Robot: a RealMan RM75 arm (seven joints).
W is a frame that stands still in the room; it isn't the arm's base.
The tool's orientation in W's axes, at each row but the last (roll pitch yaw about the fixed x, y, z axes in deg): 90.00 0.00 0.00; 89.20 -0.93 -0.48; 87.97 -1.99 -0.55; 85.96 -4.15 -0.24; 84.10 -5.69 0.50; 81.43 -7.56 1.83; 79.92 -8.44 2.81; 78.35 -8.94 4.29; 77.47 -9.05 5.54; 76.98 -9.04 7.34; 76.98 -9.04 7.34; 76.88 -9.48 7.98
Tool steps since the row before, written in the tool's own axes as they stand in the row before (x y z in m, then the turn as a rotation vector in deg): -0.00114 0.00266 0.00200 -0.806 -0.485 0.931; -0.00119 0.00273 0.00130 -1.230 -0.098 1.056; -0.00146 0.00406 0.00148 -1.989 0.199 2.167; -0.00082 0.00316 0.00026 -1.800 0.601 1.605; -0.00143 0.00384 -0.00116 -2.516 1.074 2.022; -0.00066 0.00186 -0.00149 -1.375 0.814 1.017; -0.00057 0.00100 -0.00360 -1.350 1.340 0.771; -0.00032 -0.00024 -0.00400 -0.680 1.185 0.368; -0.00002 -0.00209 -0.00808 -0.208 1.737 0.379; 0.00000 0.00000 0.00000 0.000 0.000 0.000; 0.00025 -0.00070 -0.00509 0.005 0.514 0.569; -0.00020 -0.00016 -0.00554 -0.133 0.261 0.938
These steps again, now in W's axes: -0.00114 -0.00200 0.00266 -0.806 -0.931 -0.485; -0.00124 -0.00125 0.00273 -1.237 -1.047 -0.103; -0.00161 -0.00132 0.00406 -2.018 -2.139 0.206; -0.00105 -0.00003 0.00310 -1.853 -1.551 0.580; -0.00180 0.00153 0.00354 -2.613 -1.924 1.020; -0.00092 0.00172 0.00152 -1.460 -0.931 0.767; -0.00080 0.00368 0.00027 -1.521 -0.600 1.240; -0.00044 0.00385 -0.00108 -0.852 -0.185 1.114; -0.00014 0.00746 -0.00375 -0.483 -0.040 1.723; 0.00000 0.00000 0.00000 0.000 0.000 0.000; -0.00008 0.00483 -0.00177 -0.037 -0.447 0.622; -0.00071 0.00531 -0.00143 -0.088 -0.875 0.439
